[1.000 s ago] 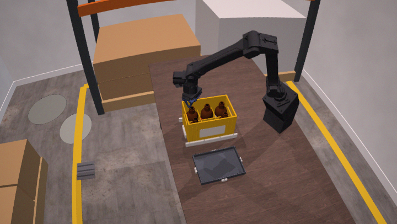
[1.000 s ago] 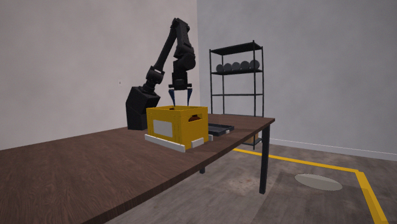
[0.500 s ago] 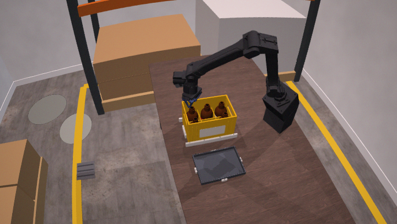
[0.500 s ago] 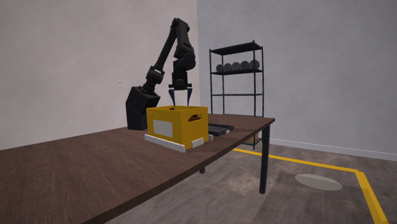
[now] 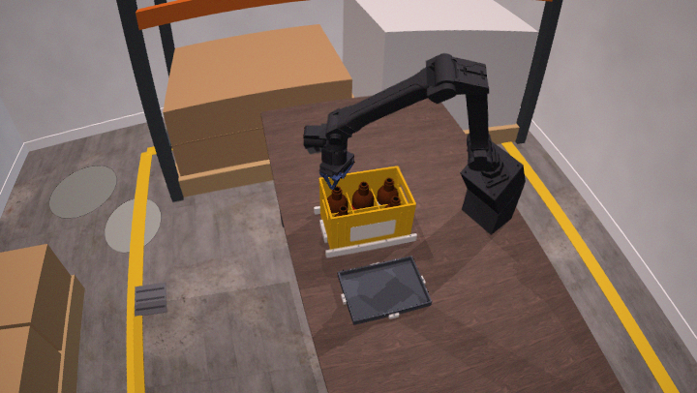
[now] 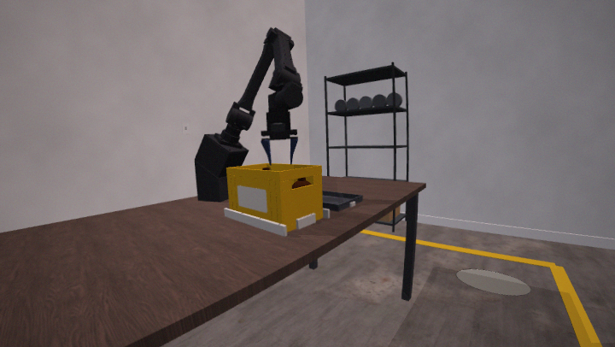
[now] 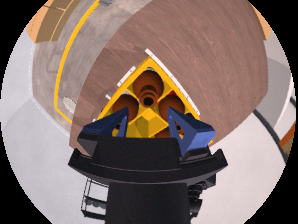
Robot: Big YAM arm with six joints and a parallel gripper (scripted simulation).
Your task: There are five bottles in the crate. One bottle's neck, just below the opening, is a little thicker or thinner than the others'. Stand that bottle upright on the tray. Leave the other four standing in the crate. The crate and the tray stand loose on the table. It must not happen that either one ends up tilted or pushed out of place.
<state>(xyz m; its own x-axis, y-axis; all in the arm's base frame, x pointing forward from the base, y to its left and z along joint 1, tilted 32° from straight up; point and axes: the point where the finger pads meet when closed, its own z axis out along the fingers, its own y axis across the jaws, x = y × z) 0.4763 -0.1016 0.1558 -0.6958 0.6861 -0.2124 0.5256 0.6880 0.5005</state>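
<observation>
Right now the glass bottle is 110 mm below my hand, 90 mm to the left of it and 10 mm behind it. The rest, counted from my hand: dark tray: 300 mm to the left, 180 mm below, 120 mm behind; then yellow crate: 110 mm below, 90 mm behind, 30 mm to the left.
</observation>
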